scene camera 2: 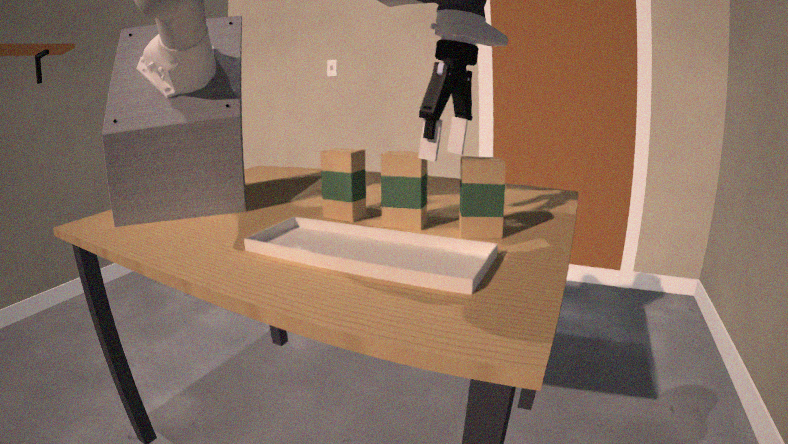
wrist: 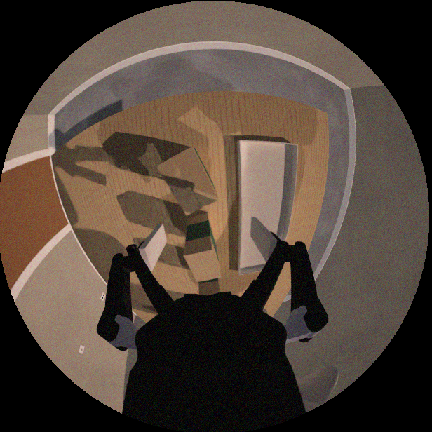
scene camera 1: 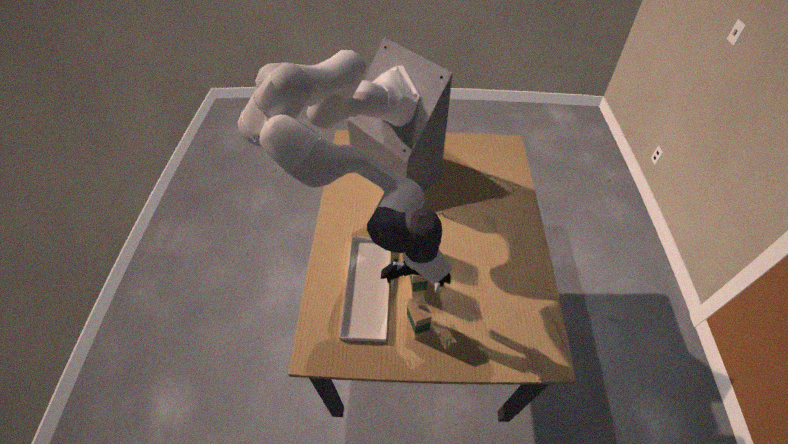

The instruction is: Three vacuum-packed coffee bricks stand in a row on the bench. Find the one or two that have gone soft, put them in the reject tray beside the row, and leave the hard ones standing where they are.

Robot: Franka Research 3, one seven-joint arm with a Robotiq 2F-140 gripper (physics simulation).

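Three tan coffee bricks with green bands stand upright in a row: the left one [scene camera 2: 342,185], the middle one [scene camera 2: 404,191] [scene camera 1: 419,284] [wrist: 202,262] and the right one [scene camera 2: 482,199] [scene camera 1: 419,321] [wrist: 187,170]. In scene camera 1 the left one is hidden under the arm. All three look alike; I cannot tell soft from hard. The white reject tray [scene camera 2: 358,267] [scene camera 1: 363,340] [wrist: 291,200] lies beside the row and is empty. My gripper [scene camera 2: 442,154] [scene camera 1: 417,278] [wrist: 207,229] is open and empty, above the row near the middle brick, one finger on the tray side, the other on the far side.
The bricks and tray are on a wooden bench [scene camera 1: 468,352] [scene camera 2: 220,270]. The arm's grey pedestal [scene camera 1: 430,148] [scene camera 2: 176,170] stands at the bench's other end, beyond the left brick. Shadows of the arm and bricks fall across the bench top.
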